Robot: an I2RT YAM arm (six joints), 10 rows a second.
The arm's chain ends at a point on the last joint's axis. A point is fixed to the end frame.
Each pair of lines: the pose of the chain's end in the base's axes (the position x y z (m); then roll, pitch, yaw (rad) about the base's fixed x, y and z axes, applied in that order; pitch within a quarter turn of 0, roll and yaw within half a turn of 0), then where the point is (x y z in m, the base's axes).
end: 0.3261 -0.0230 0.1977 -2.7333 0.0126 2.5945
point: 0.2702 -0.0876 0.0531
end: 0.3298 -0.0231 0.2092 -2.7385 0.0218 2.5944
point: 0.2754 -0.0877 0.0640
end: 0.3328 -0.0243 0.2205 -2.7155 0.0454 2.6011
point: 0.2800 -0.0939 0.0770
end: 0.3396 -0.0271 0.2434 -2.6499 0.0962 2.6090
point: 0.2885 -0.1084 0.1056
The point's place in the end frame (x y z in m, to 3 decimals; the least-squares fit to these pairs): 0.016 -0.020 0.166
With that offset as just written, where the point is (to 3 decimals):
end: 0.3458 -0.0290 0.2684 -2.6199 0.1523 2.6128
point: 0.299 -0.118 0.134
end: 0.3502 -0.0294 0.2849 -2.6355 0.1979 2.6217
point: 0.311 -0.120 0.149
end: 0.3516 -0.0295 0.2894 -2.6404 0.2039 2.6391
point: 0.315 -0.120 0.153
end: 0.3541 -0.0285 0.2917 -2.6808 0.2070 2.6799
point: 0.325 -0.116 0.152
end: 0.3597 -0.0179 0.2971 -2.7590 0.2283 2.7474
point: 0.345 -0.099 0.151
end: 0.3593 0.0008 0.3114 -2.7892 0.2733 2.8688
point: 0.363 -0.079 0.164
